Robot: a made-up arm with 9 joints. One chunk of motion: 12 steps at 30 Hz.
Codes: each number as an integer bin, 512 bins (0 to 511) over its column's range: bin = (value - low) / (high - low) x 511, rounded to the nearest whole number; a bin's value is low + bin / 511 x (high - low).
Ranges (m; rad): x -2..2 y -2..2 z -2..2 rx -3.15..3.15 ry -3.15..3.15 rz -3.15..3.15
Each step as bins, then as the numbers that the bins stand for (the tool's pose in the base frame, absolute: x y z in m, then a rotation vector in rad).
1 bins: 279 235 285 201 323 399
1 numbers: 0.1840 -0.1605 0.2309 -0.6719 0.8322 1.7692
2 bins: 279 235 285 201 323 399
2 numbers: 0.1840 -0.1605 0.2309 -0.6719 0.8322 1.7692
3 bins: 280 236 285 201 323 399
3 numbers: 0.1918 -0.1526 0.2309 -0.6719 0.8322 1.7692
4 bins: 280 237 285 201 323 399
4 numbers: 0.1918 -0.1448 0.2309 -0.6719 0.8322 1.7692
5 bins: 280 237 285 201 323 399
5 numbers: 0.1918 -0.1448 0.2309 -0.6719 0.8322 1.7692
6 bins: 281 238 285 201 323 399
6 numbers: 0.1996 -0.1370 0.2309 -0.6719 0.8322 1.7692
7 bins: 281 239 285 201 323 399
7 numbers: 0.1996 -0.1292 0.2309 -0.6719 0.8322 1.7692
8 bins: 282 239 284 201 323 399
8 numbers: 0.2074 -0.1292 0.2231 -0.6719 0.8322 1.7692
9 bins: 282 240 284 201 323 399
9 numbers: 0.2074 -0.1213 0.2231 -0.6719 0.8322 1.7692
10 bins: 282 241 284 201 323 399
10 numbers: 0.2074 -0.1135 0.2231 -0.6719 0.8322 1.7692
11 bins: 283 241 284 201 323 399
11 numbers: 0.2153 -0.1135 0.2231 -0.6719 0.8322 1.7692
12 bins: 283 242 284 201 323 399
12 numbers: 0.2153 -0.1057 0.2231 -0.6719 0.8322 1.7692
